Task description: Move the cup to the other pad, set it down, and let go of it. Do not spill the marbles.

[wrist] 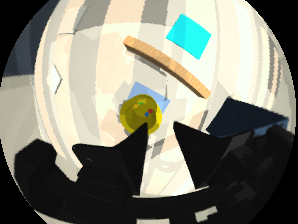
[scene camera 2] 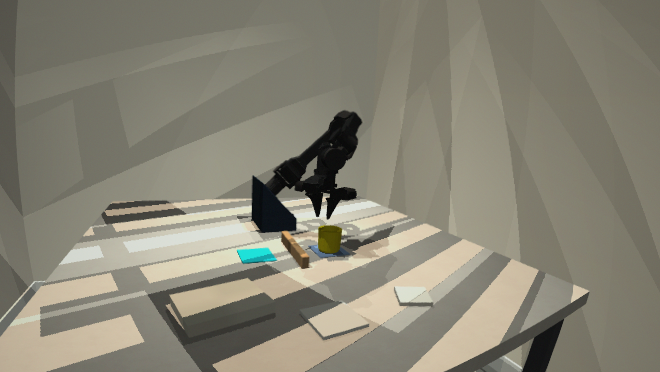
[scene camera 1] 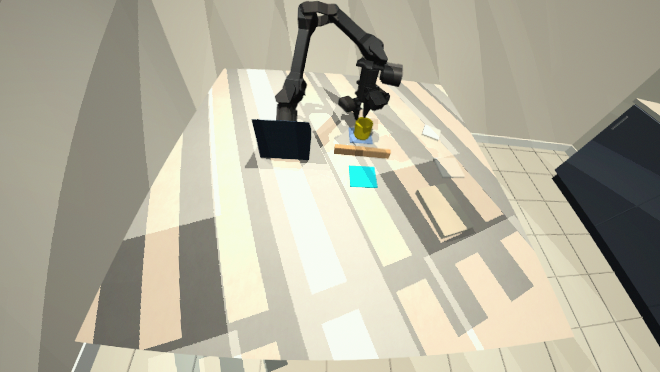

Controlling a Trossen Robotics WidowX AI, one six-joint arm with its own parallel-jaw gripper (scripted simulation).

Labels:
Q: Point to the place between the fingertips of my gripper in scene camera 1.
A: At 360, 118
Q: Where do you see a cyan pad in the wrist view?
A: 188, 34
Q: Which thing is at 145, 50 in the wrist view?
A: A wooden bar.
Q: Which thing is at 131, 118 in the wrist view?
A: A yellow cup.

